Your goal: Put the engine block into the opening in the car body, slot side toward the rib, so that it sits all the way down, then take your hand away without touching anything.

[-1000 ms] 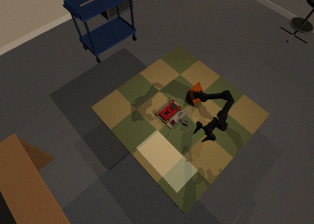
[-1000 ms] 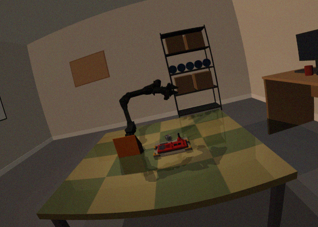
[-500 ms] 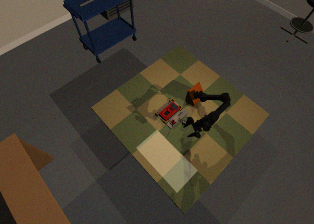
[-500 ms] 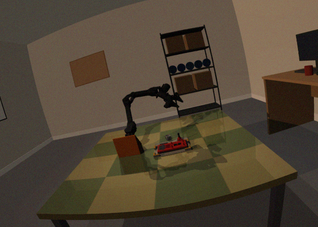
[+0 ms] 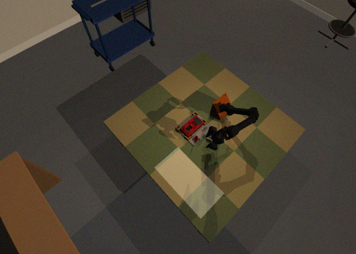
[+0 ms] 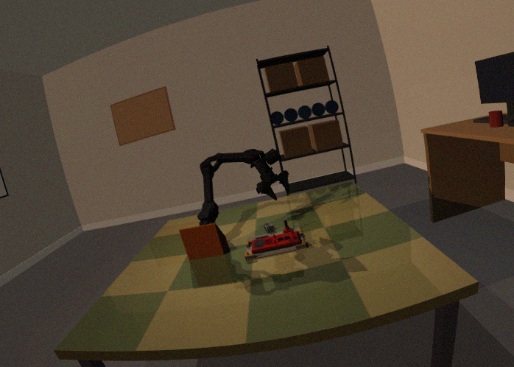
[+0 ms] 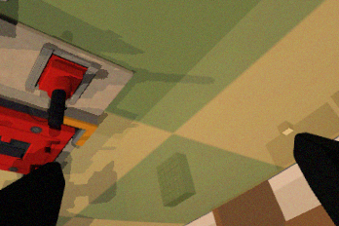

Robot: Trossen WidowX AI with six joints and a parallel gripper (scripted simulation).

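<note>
Right now my gripper tip is 140 mm above the grey engine block, 100 mm past it and 40 mm to the left of it. From my gripper tip the other things lie so: pale base plate (210 mm to the right, 140 mm below, 50 mm behind).
</note>
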